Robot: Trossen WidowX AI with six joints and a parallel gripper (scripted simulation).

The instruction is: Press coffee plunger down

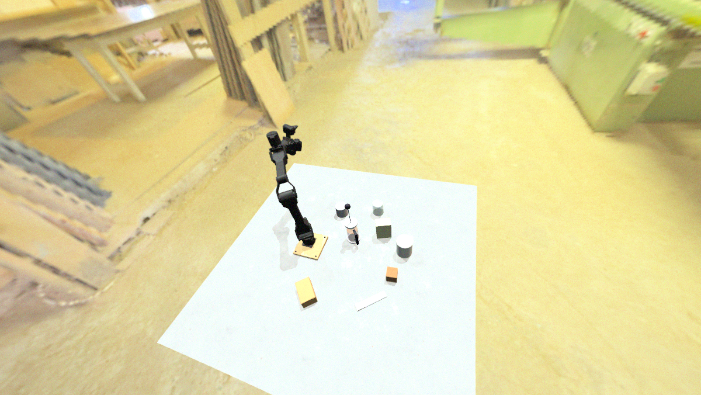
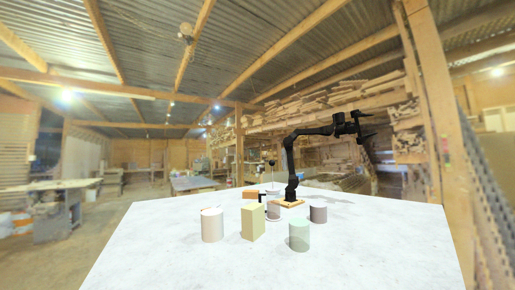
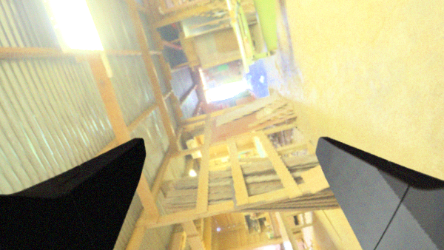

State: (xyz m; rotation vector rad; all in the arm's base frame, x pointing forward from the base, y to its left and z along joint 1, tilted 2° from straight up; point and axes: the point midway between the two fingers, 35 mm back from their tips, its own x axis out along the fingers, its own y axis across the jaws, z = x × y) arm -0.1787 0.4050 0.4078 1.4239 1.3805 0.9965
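The coffee press lies 42 cm ahead of my gripper tip, 34 cm to the right of it and 30 cm below it. Round my gripper tip: olive block: 56 cm ahead, 37 cm below, 26 cm to the right; orange cube: 67 cm ahead, 49 cm to the right, 40 cm below; tan block: 70 cm to the right, 40 cm below, 31 cm ahead.
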